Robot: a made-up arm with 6 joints. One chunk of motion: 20 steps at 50 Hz.
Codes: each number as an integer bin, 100 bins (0 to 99) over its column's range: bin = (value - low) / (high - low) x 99, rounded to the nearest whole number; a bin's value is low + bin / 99 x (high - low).
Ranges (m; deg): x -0.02..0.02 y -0.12..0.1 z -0.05..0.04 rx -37..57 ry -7..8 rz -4..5
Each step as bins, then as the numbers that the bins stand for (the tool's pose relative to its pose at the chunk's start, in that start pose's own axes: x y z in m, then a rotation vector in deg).
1 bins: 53 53 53 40 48 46
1 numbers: 0.0014 -0.0022 -0.0018 0.98 0.27 0.18
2 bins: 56 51 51 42 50 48
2 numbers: 0.0026 -0.0067 -0.0036 2.88 0.58 0.36
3 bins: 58 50 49 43 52 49
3 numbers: 0.0034 -0.0089 -0.0055 3.83 0.88 0.45
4 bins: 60 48 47 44 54 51
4 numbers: 0.0042 -0.0133 -0.0073 4.78 1.18 0.64
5 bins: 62 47 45 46 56 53
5 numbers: 0.0051 -0.0156 -0.0091 6.68 1.48 0.82
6 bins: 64 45 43 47 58 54
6 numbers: 0.0059 -0.0200 -0.0109 7.63 1.79 0.91
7 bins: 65 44 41 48 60 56
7 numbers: 0.0063 -0.0222 -0.0127 8.58 2.09 1.09
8 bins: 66 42 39 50 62 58
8 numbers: 0.0067 -0.0267 -0.0145 10.47 2.39 1.27
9 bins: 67 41 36 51 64 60
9 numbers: 0.0071 -0.0289 -0.0173 11.42 2.70 1.45
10 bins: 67 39 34 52 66 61
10 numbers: 0.0071 -0.0333 -0.0191 12.37 3.00 1.55
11 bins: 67 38 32 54 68 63
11 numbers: 0.0071 -0.0356 -0.0209 14.27 3.30 1.73
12 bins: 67 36 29 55 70 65
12 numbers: 0.0071 -0.0400 -0.0236 15.22 3.61 1.91
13 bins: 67 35 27 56 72 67
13 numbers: 0.0071 -0.0422 -0.0255 16.17 3.91 2.09
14 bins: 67 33 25 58 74 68
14 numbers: 0.0071 -0.0467 -0.0273 18.07 4.21 2.18
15 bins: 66 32 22 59 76 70
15 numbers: 0.0067 -0.0489 -0.0300 19.02 4.52 2.36
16 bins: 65 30 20 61 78 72
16 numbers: 0.0063 -0.0533 -0.0318 20.92 4.82 2.55
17 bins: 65 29 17 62 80 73
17 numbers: 0.0063 -0.0556 -0.0345 21.87 5.12 2.64
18 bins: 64 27 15 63 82 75
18 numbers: 0.0059 -0.0600 -0.0364 22.82 5.42 2.82
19 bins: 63 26 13 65 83 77
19 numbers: 0.0055 -0.0622 -0.0382 24.72 5.58 3.00
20 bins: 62 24 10 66 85 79
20 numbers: 0.0051 -0.0667 -0.0409 25.67 5.88 3.18
